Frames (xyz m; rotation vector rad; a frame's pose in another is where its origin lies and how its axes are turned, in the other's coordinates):
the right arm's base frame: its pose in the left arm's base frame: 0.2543 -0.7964 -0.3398 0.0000 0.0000 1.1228
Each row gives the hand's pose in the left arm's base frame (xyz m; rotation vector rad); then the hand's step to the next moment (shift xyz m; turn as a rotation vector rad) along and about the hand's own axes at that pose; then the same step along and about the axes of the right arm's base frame.
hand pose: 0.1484 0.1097 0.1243 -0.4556 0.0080 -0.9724
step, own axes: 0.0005 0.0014 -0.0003 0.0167 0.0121 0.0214
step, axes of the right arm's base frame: 0.0007 -0.0011 -0.0007 0.0105 -0.0211 0.0181
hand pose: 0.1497 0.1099 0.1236 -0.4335 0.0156 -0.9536
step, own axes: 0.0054 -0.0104 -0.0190 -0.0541 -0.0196 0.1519
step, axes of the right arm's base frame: -0.0184 0.0010 -0.0126 0.0708 0.0523 0.1365
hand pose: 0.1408 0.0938 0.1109 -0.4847 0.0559 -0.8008
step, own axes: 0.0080 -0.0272 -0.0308 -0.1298 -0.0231 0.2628
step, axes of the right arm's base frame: -0.0392 0.0032 -0.0144 0.1433 0.1205 0.2267
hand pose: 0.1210 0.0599 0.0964 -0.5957 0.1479 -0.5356
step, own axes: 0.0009 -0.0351 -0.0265 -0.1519 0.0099 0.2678
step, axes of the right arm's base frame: -0.0438 0.0034 -0.0018 0.1753 0.1393 0.2116
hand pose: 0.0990 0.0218 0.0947 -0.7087 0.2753 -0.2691
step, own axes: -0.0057 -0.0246 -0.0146 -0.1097 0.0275 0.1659
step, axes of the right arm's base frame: -0.0283 0.0018 0.0068 0.1224 0.1055 0.1192
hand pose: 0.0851 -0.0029 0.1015 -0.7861 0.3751 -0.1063
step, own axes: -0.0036 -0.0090 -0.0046 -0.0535 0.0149 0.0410
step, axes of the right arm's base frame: -0.0098 0.0005 0.0044 0.0301 0.0536 0.0314
